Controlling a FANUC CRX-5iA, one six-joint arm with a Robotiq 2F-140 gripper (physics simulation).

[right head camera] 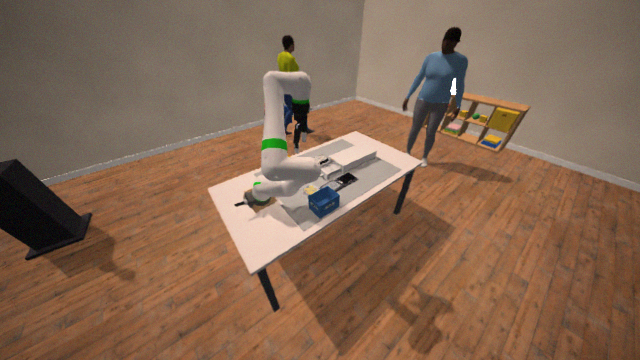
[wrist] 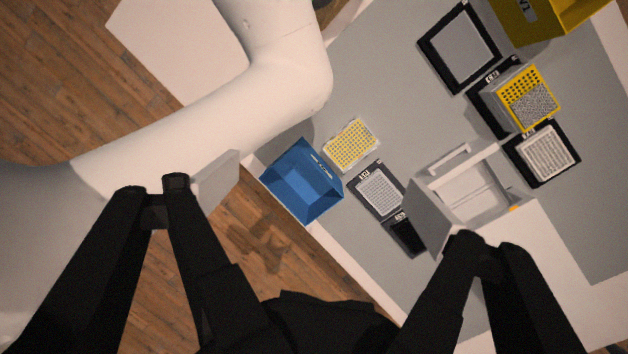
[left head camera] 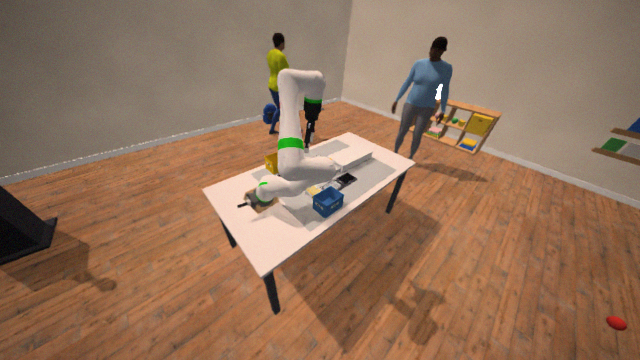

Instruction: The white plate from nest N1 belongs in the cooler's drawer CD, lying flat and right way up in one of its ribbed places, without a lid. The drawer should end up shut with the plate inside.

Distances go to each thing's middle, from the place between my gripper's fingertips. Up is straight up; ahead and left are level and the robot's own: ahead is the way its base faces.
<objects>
I see my gripper 400 mm above the blue bin (wrist: pixel 299 178), 140 mm to the left of it and 80 mm short of it. From my hand the other things lie so: nest N1 (wrist: pixel 515 158): 450 mm below, 410 mm ahead, 400 mm to the left; drawer CD (wrist: pixel 462 179): 420 mm below, 390 mm ahead, 200 mm to the left; gridded plate (wrist: pixel 377 189): 440 mm below, 250 mm ahead.
</objects>
